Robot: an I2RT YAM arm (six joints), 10 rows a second.
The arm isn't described. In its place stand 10 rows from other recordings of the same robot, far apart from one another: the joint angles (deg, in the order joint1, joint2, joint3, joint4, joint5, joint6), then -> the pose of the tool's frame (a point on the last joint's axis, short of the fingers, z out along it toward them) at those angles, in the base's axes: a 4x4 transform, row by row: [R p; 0 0 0 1], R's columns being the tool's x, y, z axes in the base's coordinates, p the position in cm.
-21.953, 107.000, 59.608, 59.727, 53.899, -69.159 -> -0.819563, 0.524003, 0.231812, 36.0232; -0.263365, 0.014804, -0.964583, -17.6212; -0.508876, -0.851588, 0.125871, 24.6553; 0, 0, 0, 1
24.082, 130.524, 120.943, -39.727, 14.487, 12.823 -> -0.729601, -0.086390, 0.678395, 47.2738; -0.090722, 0.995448, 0.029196, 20.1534; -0.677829, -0.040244, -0.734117, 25.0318; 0, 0, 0, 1
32.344, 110.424, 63.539, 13.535, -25.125, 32.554 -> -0.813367, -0.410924, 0.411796, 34.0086; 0.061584, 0.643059, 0.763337, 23.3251; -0.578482, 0.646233, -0.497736, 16.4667; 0, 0, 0, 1
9.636, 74.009, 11.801, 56.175, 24.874, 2.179 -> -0.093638, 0.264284, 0.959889, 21.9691; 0.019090, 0.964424, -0.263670, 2.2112; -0.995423, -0.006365, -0.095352, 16.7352; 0, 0, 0, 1
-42.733, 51.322, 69.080, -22.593, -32.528, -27.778 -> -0.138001, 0.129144, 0.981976, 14.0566; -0.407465, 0.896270, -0.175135, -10.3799; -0.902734, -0.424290, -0.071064, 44.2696; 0, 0, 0, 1
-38.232, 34.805, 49.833, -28.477, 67.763, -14.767 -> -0.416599, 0.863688, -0.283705, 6.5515; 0.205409, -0.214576, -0.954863, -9.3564; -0.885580, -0.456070, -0.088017, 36.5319; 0, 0, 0, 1
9.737, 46.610, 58.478, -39.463, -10.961, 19.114 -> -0.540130, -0.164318, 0.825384, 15.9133; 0.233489, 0.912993, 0.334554, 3.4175; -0.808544, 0.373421, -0.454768, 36.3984; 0, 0, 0, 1
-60.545, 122.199, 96.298, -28.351, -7.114, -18.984 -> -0.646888, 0.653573, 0.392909, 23.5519; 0.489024, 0.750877, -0.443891, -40.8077; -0.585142, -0.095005, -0.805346, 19.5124; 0, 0, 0, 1
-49.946, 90.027, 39.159, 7.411, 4.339, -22.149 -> -0.711030, 0.572783, 0.407868, 19.1487; 0.261556, 0.753869, -0.602718, -23.1955; -0.652706, -0.321871, -0.685839, 15.0010; 0, 0, 0, 1
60.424, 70.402, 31.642, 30.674, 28.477, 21.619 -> -0.260355, -0.468508, 0.844225, 14.5216; 0.197384, 0.830085, 0.521534, 22.1486; -0.945122, 0.302421, -0.123641, 24.0800; 0, 0, 0, 1
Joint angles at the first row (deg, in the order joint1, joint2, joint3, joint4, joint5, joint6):
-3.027, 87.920, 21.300, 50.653, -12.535, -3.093
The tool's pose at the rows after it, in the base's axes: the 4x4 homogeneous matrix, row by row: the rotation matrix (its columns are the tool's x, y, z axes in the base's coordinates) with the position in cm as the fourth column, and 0 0 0 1 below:
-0.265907, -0.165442, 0.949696, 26.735; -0.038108, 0.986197, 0.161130, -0.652; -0.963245, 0.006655, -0.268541, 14.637; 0, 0, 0, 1
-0.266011, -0.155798, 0.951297, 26.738; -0.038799, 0.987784, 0.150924, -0.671; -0.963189, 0.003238, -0.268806, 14.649; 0, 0, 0, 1
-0.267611, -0.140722, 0.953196, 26.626; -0.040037, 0.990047, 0.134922, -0.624; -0.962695, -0.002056, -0.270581, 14.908; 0, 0, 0, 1
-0.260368, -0.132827, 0.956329, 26.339; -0.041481, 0.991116, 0.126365, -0.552; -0.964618, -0.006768, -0.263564, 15.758; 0, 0, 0, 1
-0.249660, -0.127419, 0.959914, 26.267; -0.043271, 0.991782, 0.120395, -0.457; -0.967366, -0.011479, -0.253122, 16.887; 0, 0, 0, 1
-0.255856, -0.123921, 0.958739, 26.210; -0.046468, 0.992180, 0.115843, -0.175; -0.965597, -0.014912, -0.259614, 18.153; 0, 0, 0, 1
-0.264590, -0.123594, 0.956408, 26.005; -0.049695, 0.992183, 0.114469, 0.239; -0.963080, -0.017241, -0.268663, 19.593; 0, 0, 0, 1
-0.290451, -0.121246, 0.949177, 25.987; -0.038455, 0.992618, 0.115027, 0.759; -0.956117, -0.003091, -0.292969, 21.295; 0, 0, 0, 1
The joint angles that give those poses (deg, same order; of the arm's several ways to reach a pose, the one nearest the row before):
-3.004, 87.918, 21.299, 50.674, -12.162, -3.049
-2.962, 87.877, 21.300, 50.654, -11.530, -3.071
-2.721, 86.785, 21.300, 49.519, -10.371, -3.071
-2.501, 83.791, 21.431, 46.852, -9.670, -3.071
-2.220, 80.772, 22.371, 43.549, -9.061, -3.071
-1.476, 77.406, 23.989, 38.215, -8.077, -3.071
-0.427, 73.690, 25.846, 32.140, -6.984, -2.984
0.886, 70.542, 29.081, 24.337, -5.759, -1.956

